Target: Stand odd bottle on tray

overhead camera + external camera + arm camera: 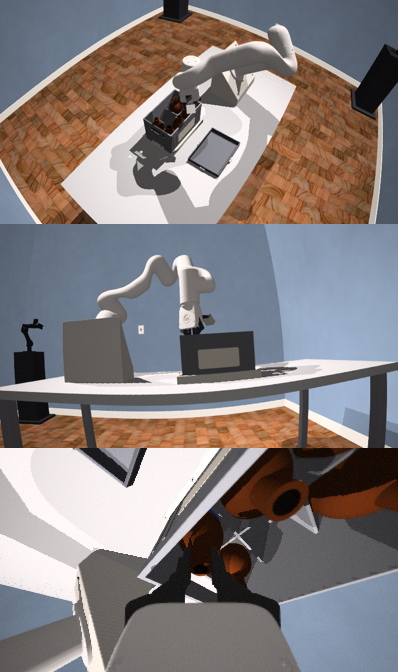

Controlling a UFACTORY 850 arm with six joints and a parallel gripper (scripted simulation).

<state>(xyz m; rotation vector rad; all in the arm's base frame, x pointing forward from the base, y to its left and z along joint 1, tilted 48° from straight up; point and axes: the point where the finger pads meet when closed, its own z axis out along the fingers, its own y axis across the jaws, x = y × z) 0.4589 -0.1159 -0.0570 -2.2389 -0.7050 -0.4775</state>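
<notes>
My gripper is now 180 mm short of the bottle, 70 mm above it and 20 mm to the left of it. Also, from my hand: dark grey crate: 80 mm ahead, 70 mm below, 50 mm to the right; dark tray: 220 mm to the left, 150 mm below, 100 mm ahead.
</notes>
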